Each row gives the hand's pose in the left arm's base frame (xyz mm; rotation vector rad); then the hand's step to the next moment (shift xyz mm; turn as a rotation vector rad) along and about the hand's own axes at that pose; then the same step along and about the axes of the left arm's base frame.
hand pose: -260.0 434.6 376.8 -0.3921 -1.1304 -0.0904
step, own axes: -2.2 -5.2 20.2 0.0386 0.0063 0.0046
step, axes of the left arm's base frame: -19.8 2.0 6.8 0.0143 0.0123 0.0345
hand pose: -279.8 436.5 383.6 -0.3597 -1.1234 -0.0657
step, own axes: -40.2 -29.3 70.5 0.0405 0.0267 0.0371
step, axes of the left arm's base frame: -85.6 -10.5 -1.6 -0.0084 0.0420 0.0436
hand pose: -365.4 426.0 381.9 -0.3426 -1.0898 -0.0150
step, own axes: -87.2 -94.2 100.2 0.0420 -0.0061 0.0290
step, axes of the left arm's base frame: -144.4 -74.7 -9.2 -0.0065 0.0089 0.0502
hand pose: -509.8 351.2 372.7 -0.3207 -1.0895 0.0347
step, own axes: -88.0 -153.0 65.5 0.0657 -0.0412 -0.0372
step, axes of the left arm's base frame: -118.1 -146.4 -6.7 0.0579 -0.0361 0.0524
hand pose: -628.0 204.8 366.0 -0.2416 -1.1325 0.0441
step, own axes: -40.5 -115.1 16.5 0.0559 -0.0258 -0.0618
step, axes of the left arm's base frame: -42.2 -115.6 -4.9 0.0772 -0.0268 0.0305
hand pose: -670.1 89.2 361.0 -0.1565 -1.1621 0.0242
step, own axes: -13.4 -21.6 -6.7 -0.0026 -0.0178 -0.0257
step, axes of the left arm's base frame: -0.5 -23.4 -11.9 0.0214 -0.0207 -0.0099
